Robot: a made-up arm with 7 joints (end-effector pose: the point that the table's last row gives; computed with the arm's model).
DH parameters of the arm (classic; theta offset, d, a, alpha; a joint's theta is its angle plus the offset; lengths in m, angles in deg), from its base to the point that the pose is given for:
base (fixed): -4.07 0 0 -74.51
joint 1: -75.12 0.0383 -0.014 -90
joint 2: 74 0 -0.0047 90
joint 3: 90 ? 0.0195 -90
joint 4: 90 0.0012 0.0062 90
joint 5: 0 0.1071 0 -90
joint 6: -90 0 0.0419 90
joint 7: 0 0 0 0
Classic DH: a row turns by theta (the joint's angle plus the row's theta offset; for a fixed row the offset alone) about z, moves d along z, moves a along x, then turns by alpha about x.
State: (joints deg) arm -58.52 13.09 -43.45 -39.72 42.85 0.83 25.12
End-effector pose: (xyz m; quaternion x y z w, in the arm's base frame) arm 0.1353 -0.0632 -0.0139 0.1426 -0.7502 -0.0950 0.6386
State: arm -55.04 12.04 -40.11 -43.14 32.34 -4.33 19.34
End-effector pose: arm 0.1276 -0.0538 -0.0135 0.0870 -0.7330 -0.1691 0.6531
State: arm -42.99 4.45 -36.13 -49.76 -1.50 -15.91 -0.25
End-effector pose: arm 0.1063 -0.0353 -0.0196 -0.1367 -0.6611 -0.3849 0.6294
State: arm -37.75 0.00 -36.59 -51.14 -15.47 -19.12 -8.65
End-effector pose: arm 0.1003 -0.0320 -0.0233 -0.2458 -0.6308 -0.4475 0.5843
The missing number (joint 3, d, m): -0.1763
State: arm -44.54 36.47 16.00 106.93 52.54 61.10 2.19
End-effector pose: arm 0.1086 0.2181 -0.2147 0.3695 0.8657 0.2039 0.2692
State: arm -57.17 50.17 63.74 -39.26 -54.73 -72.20 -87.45
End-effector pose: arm 0.0394 0.1723 0.0402 -0.7135 0.7000 -0.0271 0.0160
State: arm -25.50 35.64 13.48 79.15 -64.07 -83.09 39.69
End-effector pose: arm 0.1069 0.2385 -0.1925 -0.0143 -0.3124 0.7767 0.5467
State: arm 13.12 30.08 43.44 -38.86 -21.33 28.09 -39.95
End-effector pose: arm 0.0686 0.1874 -0.0844 0.1786 0.0878 -0.1289 0.9715
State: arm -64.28 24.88 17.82 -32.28 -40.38 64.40 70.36
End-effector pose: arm 0.2108 0.0645 0.0362 -0.1031 -0.1272 0.3668 0.9158
